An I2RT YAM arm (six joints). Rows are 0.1 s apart.
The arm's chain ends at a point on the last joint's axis. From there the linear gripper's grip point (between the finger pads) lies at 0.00 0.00 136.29 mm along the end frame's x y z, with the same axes.
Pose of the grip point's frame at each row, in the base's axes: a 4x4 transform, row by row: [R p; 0 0 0 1], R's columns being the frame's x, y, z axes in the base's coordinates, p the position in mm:
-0.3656 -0.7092 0.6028 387.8; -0.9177 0.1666 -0.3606 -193.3; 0.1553 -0.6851 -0.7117 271.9; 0 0 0 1
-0.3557 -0.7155 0.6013 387.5; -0.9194 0.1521 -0.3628 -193.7; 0.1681 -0.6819 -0.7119 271.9; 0 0 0 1
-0.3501 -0.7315 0.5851 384.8; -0.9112 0.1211 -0.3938 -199.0; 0.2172 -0.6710 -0.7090 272.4; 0 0 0 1
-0.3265 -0.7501 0.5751 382.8; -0.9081 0.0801 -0.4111 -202.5; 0.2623 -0.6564 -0.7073 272.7; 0 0 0 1
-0.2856 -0.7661 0.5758 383.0; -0.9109 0.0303 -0.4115 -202.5; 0.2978 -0.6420 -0.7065 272.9; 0 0 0 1
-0.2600 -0.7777 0.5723 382.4; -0.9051 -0.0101 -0.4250 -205.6; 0.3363 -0.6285 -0.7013 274.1; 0 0 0 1
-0.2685 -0.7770 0.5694 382.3; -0.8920 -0.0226 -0.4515 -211.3; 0.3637 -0.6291 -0.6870 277.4; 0 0 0 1
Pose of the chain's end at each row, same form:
-0.3656 -0.7092 0.6028 305.6; -0.9177 0.1666 -0.3606 -144.2; 0.1553 -0.6851 -0.7117 368.9; 0 0 0 1
-0.3557 -0.7155 0.6013 305.5; -0.9194 0.1521 -0.3628 -144.3; 0.1681 -0.6819 -0.7119 368.9; 0 0 0 1
-0.3501 -0.7315 0.5851 305.1; -0.9112 0.1211 -0.3938 -145.3; 0.2172 -0.6710 -0.7090 369.0; 0 0 0 1
-0.3265 -0.7501 0.5751 304.4; -0.9081 0.0801 -0.4111 -146.5; 0.2623 -0.6564 -0.7073 369.1; 0 0 0 1
-0.2856 -0.7661 0.5758 304.5; -0.9109 0.0303 -0.4115 -146.4; 0.2978 -0.6420 -0.7065 369.2; 0 0 0 1
-0.2600 -0.7777 0.5723 304.4; -0.9051 -0.0101 -0.4250 -147.7; 0.3363 -0.6285 -0.7013 369.7; 0 0 0 1
-0.2685 -0.7770 0.5694 304.7; -0.8920 -0.0226 -0.4515 -149.8; 0.3637 -0.6291 -0.6870 371.0; 0 0 0 1

